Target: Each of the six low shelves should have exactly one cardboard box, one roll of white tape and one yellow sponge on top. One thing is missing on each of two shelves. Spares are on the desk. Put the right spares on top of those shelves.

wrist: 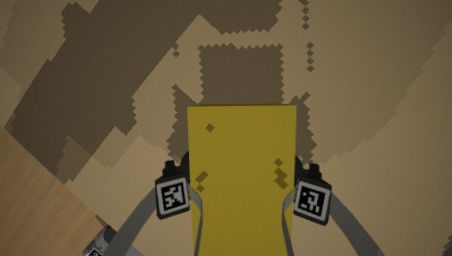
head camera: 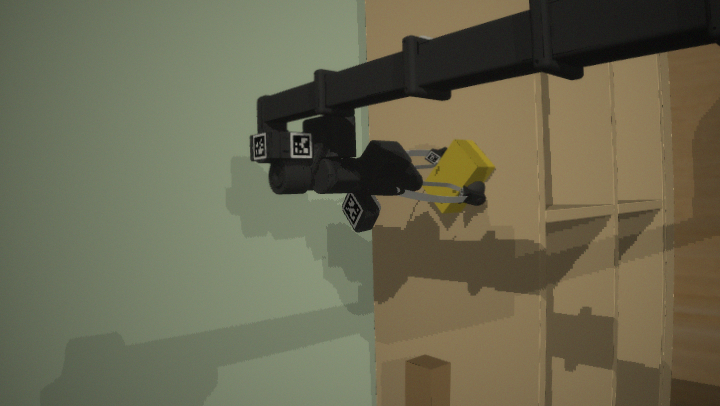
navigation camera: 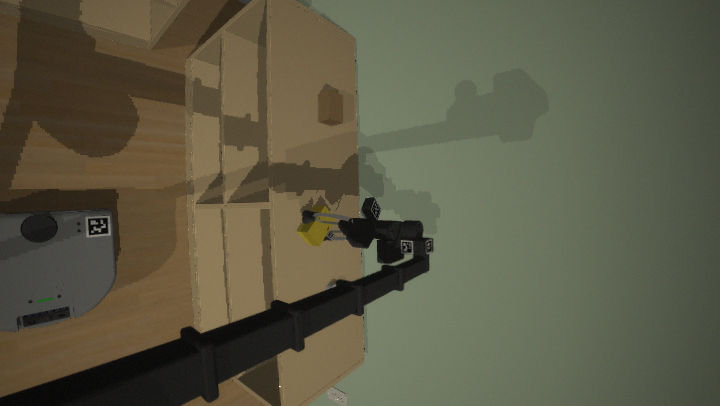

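Note:
My gripper point(head camera: 455, 174) point(navigation camera: 319, 226) point(wrist: 240, 167) is shut on a yellow sponge point(head camera: 458, 160) point(navigation camera: 312, 235) point(wrist: 242, 142), with one finger on each side of it. The sponge is over the top of a low wooden shelf point(head camera: 453, 327) point(navigation camera: 322, 332) point(wrist: 380, 75); its shadow falls close by, and the exact gap below it is unclear. A cardboard box point(head camera: 427, 380) point(navigation camera: 330, 106) stands on the same shelf top, toward one end. A white sliver point(navigation camera: 333, 283) shows behind the arm in the navigation view, likely the tape roll, mostly hidden.
The extended arm point(head camera: 473, 60) point(navigation camera: 252, 332) crosses over the shelf top. A green wall point(head camera: 151, 252) point(navigation camera: 554, 226) runs along the shelf's back edge. My grey base point(navigation camera: 65, 262) stands on the wooden floor in front. Another shelf unit point(navigation camera: 118, 25) is at the upper left.

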